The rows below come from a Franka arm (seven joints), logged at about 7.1 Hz.
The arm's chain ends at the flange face. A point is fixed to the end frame.
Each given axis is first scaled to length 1.
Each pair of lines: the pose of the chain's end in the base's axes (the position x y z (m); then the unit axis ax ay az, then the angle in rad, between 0 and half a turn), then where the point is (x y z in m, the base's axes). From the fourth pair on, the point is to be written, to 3 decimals.
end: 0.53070, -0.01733, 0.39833, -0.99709, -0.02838, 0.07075, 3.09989
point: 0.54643 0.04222 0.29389
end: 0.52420, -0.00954, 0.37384, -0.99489, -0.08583, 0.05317, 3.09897
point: 0.53685 0.05268 0.27055
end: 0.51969, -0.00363, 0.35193, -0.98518, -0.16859, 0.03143, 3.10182
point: 0.52652 0.06126 0.24973
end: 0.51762, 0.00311, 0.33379, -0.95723, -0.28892, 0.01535, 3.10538
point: 0.512 0.069 0.232
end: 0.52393, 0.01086, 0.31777, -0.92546, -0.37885, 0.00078, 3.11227
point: 0.509 0.076 0.216
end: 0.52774, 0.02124, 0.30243, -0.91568, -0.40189, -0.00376, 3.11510
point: 0.511 0.085 0.201
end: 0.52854, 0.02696, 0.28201, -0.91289, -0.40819, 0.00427, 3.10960
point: 0.509 0.091 0.181
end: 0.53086, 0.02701, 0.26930, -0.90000, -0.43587, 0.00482, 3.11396
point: 0.507 0.089 0.168
